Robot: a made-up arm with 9 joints. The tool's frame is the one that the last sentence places. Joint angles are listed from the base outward.
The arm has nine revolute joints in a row. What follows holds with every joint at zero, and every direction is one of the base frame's. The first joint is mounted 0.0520 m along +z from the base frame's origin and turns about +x. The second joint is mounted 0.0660 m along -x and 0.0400 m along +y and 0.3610 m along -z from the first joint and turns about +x. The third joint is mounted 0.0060 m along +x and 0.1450 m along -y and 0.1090 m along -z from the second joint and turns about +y. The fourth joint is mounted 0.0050 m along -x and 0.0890 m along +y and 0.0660 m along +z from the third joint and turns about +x. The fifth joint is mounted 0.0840 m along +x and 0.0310 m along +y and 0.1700 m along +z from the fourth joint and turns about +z. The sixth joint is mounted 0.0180 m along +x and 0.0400 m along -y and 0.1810 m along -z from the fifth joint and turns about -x. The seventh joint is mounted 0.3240 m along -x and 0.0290 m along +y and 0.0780 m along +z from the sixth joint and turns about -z. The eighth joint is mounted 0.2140 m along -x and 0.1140 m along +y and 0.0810 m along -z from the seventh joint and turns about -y. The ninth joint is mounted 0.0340 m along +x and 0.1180 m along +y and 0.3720 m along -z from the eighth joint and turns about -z. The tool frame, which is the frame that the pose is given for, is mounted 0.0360 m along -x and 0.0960 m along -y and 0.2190 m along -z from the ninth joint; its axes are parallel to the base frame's.
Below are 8 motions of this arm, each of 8 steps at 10 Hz.
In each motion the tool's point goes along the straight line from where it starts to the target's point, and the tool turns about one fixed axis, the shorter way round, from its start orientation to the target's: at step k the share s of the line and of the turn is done. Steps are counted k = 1, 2, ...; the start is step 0. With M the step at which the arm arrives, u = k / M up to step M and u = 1 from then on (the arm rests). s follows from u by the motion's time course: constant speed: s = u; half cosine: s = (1 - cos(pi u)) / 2; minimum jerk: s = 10 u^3 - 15 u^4 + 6 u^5.
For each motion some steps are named. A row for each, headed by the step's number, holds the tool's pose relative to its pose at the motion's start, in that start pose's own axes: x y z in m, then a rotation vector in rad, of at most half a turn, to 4 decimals.
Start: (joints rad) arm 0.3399 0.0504 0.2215 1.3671 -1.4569 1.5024 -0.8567 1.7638 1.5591
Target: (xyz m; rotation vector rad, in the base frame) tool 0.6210 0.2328 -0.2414 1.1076 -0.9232 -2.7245
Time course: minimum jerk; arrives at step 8
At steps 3, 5, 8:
3: 0.0962 0.1603 0.0196 0.4206 -0.1713 -0.1570
5: 0.2534 0.4221 0.0516 1.1076 -0.4512 -0.4134
8: 0.3496 0.5824 0.0712 1.5282 -0.6225 -0.5704

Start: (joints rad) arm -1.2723 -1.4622 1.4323 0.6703 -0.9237 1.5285 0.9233 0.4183 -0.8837
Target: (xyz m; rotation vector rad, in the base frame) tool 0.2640 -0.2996 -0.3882 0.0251 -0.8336 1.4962
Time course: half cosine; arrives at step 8
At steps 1, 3, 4, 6, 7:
1: -0.0090 -0.0129 0.0140 -0.0224 0.0352 -0.0019
3: -0.0727 -0.1047 0.1132 -0.1813 0.2852 -0.0155
4: -0.1177 -0.1696 0.1835 -0.2937 0.4620 -0.0251
6: -0.2009 -0.2895 0.3132 -0.5014 0.7888 -0.0428
7: -0.2264 -0.3263 0.3529 -0.5650 0.8889 -0.0483

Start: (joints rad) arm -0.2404 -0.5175 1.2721 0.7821 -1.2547 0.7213 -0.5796 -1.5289 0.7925
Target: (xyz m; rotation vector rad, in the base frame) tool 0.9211 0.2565 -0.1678 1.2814 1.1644 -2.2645
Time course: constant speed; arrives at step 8
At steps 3, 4, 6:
3: -0.0729 -0.1772 0.0799 0.3279 0.0074 0.6476
4: -0.0972 -0.2363 0.1065 0.4372 0.0098 0.8635
6: -0.1458 -0.3544 0.1597 0.6557 0.0147 1.2953

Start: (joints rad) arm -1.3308 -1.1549 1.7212 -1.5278 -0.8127 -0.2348 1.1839 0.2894 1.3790
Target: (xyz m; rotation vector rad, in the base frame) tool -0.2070 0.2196 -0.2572 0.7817 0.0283 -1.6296
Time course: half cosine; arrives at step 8
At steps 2, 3, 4, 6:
2: 0.1087 0.0380 0.0404 0.0588 -0.2494 0.0787
3: 0.2292 0.0801 0.0852 0.1239 -0.5257 0.1659
4: 0.3712 0.1297 0.1380 0.2007 -0.8515 0.2687
6: 0.6337 0.2215 0.2355 0.3426 -1.4536 0.4587

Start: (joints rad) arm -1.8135 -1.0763 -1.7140 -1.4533 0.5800 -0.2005 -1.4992 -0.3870 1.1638
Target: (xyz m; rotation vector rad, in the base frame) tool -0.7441 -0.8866 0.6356 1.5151 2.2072 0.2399
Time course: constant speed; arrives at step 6
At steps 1, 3, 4, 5, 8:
1: -0.0462 -0.0015 0.1866 -0.0134 0.2157 -0.1028
3: -0.1386 -0.0046 0.5598 -0.0403 0.6472 -0.3085
4: -0.1848 -0.0062 0.7464 -0.0537 0.8630 -0.4113
5: -0.2310 -0.0077 0.9330 -0.0671 1.0787 -0.5142
8: -0.2772 -0.0092 1.1197 -0.0805 1.2945 -0.6170

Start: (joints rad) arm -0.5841 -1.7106 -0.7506 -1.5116 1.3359 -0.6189 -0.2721 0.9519 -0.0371
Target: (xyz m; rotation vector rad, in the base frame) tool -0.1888 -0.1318 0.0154 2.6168 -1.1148 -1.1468
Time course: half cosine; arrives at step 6
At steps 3, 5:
3: 0.0174 -0.0672 0.0291 -0.1944 -0.0246 0.0890
5: 0.0324 -0.1254 0.0544 -0.3627 -0.0459 0.1661

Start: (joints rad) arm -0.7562 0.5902 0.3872 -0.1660 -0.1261 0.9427 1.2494 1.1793 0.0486
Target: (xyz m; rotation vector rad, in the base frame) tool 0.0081 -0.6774 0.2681 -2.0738 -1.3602 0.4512
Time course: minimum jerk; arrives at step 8
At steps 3, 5, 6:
3: 0.0401 -0.0512 -0.0896 -0.0027 -0.1185 0.0774
5: 0.1057 -0.1347 -0.2360 -0.0070 -0.3120 0.2040
6: 0.1307 -0.1667 -0.2919 -0.0087 -0.3860 0.2523

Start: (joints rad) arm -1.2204 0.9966 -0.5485 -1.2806 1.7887 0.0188 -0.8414 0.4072 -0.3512
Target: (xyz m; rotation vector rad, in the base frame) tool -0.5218 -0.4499 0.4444 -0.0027 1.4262 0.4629
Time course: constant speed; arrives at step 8
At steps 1, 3, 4, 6, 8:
1: 0.0344 0.0387 0.0696 0.1414 -0.0681 -0.1103
3: 0.1031 0.1161 0.2088 0.4242 -0.2043 -0.3309
4: 0.1375 0.1548 0.2784 0.5656 -0.2725 -0.4413
6: 0.2063 0.2322 0.4176 0.8484 -0.4087 -0.6619
8: 0.2750 0.3097 0.5568 1.1311 -0.5449 -0.8825

